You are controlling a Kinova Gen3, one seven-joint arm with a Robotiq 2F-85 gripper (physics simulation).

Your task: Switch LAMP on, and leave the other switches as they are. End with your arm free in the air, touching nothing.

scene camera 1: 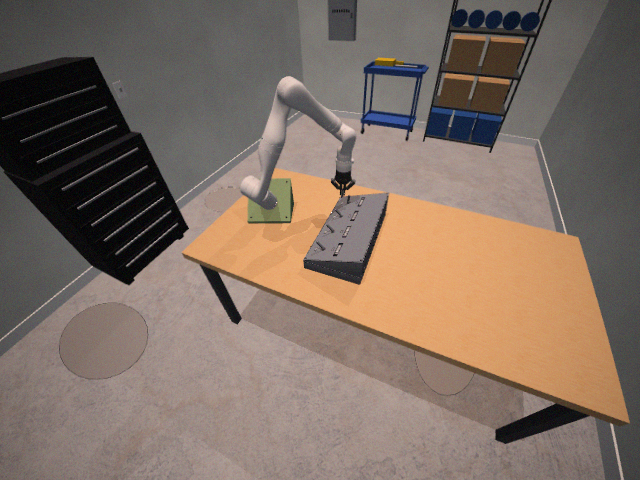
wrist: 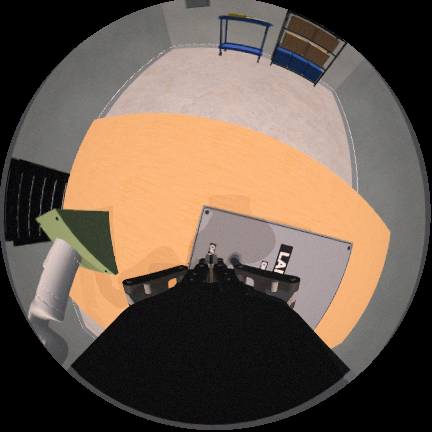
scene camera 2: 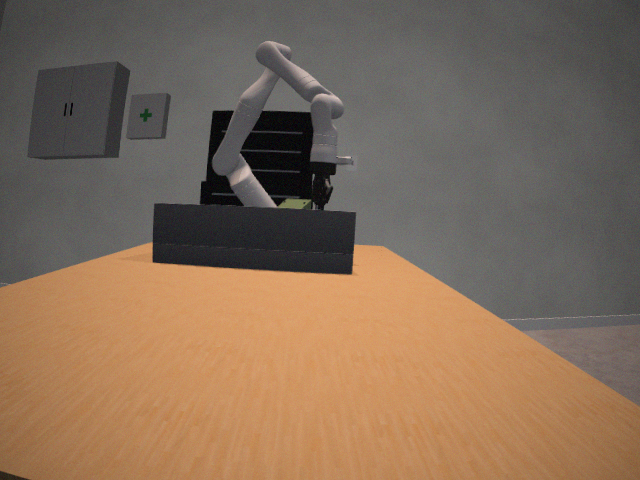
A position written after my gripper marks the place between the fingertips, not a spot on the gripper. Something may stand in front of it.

In view: my gripper [scene camera 2: 318, 218] and a grey sloped switch panel [wrist: 319, 260].
My gripper also shows in the wrist view [wrist: 210, 261].
